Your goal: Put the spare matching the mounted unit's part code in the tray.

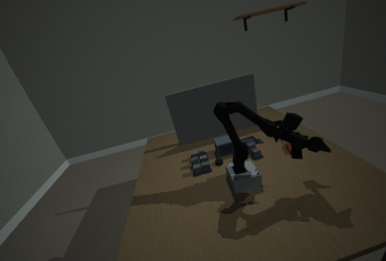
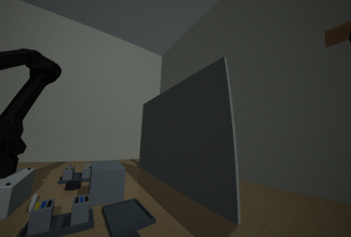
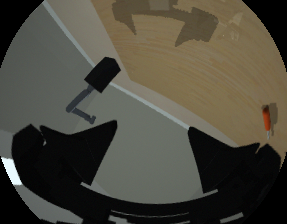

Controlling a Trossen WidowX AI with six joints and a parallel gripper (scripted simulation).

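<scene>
Now: gripper tip 60 cm to the right of the grey spare, 36 cm short of it and 14 cm above it. From my gripper tip the other things lie so: dark tray: 47 cm ahead, 18 cm to the left, 18 cm below; grey mounted unit: 43 cm ahead, 36 cm to the left, 13 cm below; rack: 33 cm ahead, 20 cm to the left, 18 cm below.
</scene>
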